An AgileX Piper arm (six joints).
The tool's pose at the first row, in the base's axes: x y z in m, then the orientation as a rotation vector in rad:
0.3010 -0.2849 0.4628 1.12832 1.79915 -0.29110
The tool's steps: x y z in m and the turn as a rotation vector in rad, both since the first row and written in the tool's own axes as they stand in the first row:
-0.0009 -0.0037 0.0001 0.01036 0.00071 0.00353
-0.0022 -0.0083 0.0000 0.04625 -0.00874 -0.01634
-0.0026 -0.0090 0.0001 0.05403 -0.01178 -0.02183
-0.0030 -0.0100 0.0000 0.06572 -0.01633 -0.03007
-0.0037 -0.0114 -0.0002 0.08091 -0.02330 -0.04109
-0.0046 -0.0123 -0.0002 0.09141 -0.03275 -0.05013
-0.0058 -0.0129 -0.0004 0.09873 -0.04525 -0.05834
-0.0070 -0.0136 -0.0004 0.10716 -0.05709 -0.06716
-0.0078 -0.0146 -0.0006 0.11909 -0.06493 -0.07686
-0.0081 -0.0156 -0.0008 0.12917 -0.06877 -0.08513
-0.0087 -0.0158 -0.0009 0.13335 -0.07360 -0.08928
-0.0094 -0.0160 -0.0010 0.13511 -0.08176 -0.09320
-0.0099 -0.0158 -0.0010 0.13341 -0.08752 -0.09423
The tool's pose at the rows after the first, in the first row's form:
0.2982 -0.2875 0.4625 1.13887 1.79799 -0.29828
0.2947 -0.2907 0.4624 1.14336 1.80282 -0.34841
0.2942 -0.2913 0.4625 1.14291 1.80363 -0.36050
0.2934 -0.2920 0.4626 1.14221 1.80479 -0.37867
0.2922 -0.2931 0.4629 1.14059 1.80542 -0.40301
0.2916 -0.2941 0.4634 1.13658 1.80248 -0.42298
0.2912 -0.2950 0.4643 1.13004 1.79621 -0.44093
0.2907 -0.2960 0.4651 1.12390 1.79080 -0.45991
0.2899 -0.2969 0.4656 1.12065 1.78941 -0.48073
0.2890 -0.2975 0.4657 1.11874 1.79072 -0.49702
0.2889 -0.2979 0.4661 1.11618 1.78873 -0.50575
0.2888 -0.2983 0.4667 1.11104 1.78359 -0.51364
0.2890 -0.2985 0.4672 1.10699 1.77899 -0.51539

